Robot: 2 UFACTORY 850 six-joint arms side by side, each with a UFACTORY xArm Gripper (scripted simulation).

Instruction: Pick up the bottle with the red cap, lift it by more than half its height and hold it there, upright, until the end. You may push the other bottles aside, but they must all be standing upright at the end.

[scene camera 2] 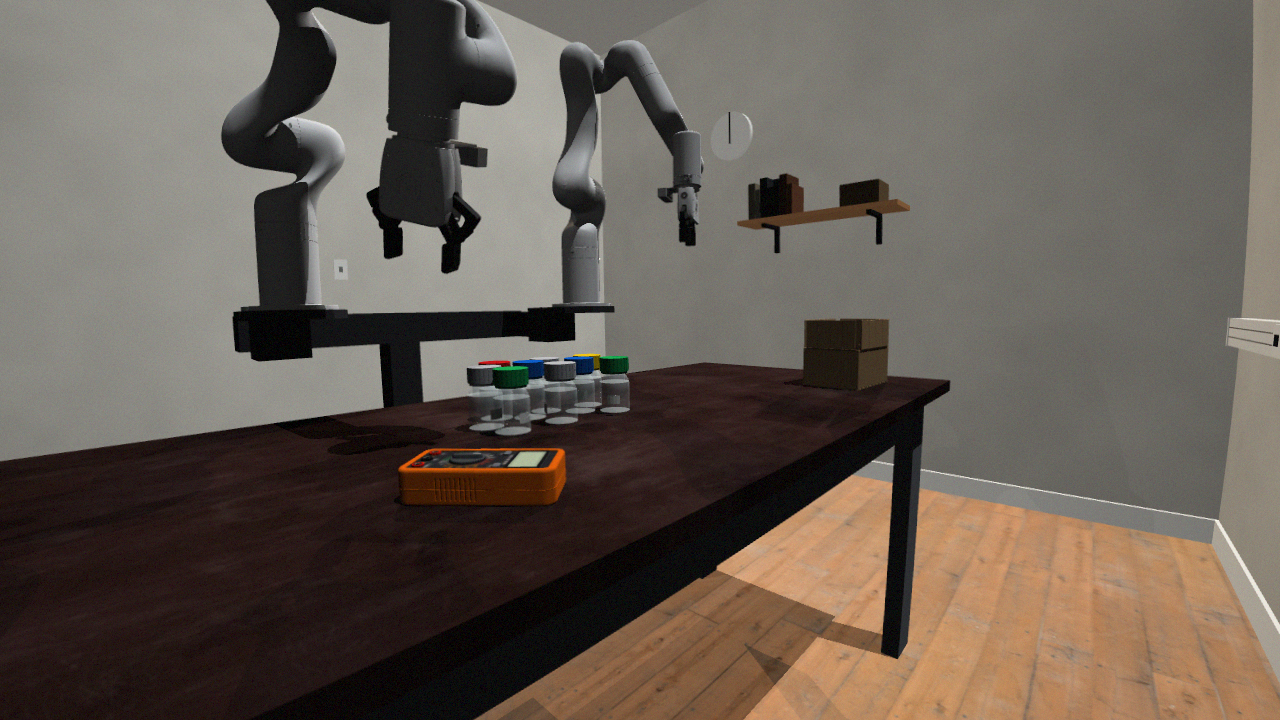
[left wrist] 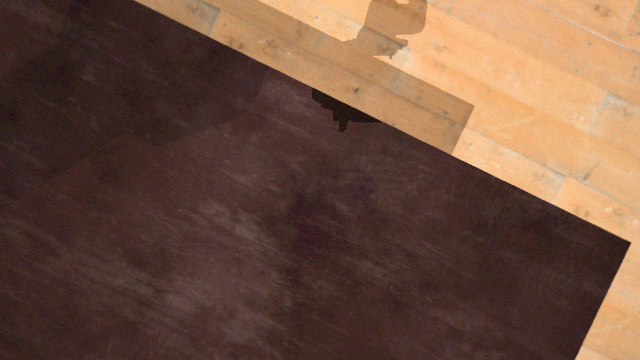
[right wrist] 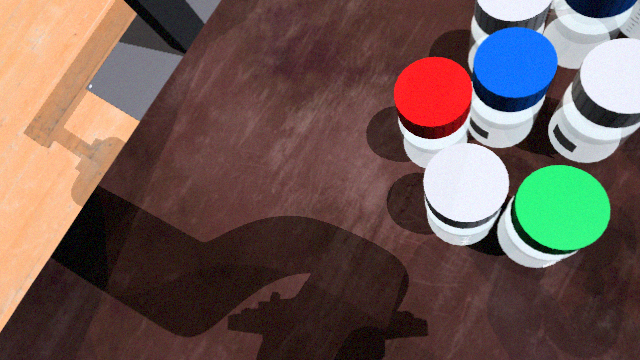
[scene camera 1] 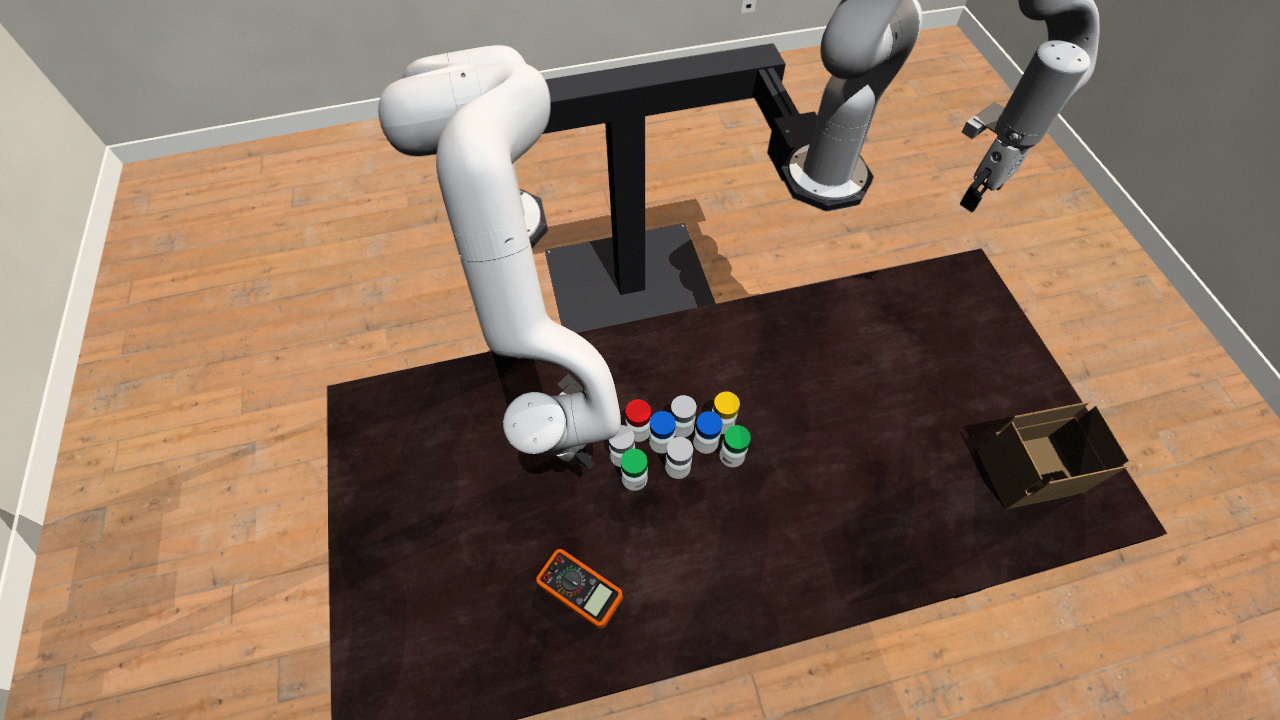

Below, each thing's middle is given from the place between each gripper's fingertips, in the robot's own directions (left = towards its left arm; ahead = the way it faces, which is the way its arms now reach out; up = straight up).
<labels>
Now: right hand (scene camera 2: 421,264) 10 cm past the red-capped bottle (scene camera 1: 638,412), 16 cm to the right of it and 22 cm above it. The rest, counted from my right hand: cardboard box (scene camera 1: 1059,449) 16 cm ahead, 98 cm to the left, 20 cm below.
The cardboard box lies 460 mm ahead of my left hand (scene camera 1: 979,197), 80 mm to the left of it and 330 mm below it. The rest, counted from my left hand: red-capped bottle (200 mm ahead, 750 mm to the right, 350 mm below).
</labels>
